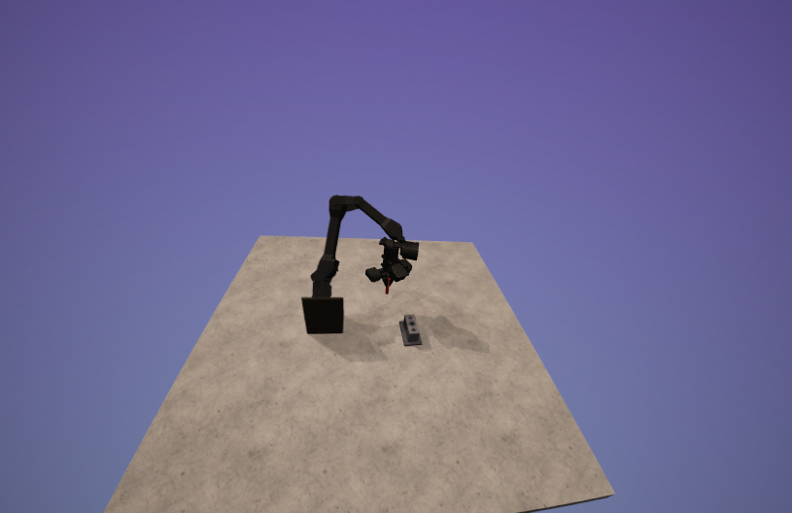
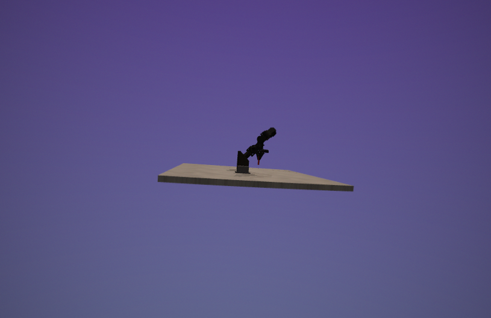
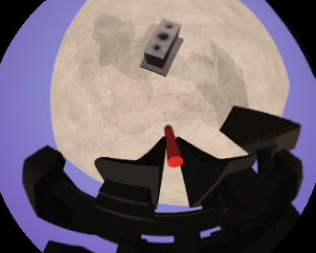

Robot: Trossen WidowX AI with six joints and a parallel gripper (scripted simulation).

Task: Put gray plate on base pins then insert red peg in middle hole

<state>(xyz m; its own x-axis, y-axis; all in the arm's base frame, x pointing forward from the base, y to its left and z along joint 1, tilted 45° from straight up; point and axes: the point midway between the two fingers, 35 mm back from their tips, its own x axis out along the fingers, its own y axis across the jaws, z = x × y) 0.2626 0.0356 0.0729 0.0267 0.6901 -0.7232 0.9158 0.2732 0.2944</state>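
My gripper tip is 16 cm to the left of the gray plate, 8 cm short of it and 7 cm above it. Round my gripper tip: red peg: right at my gripper tip.
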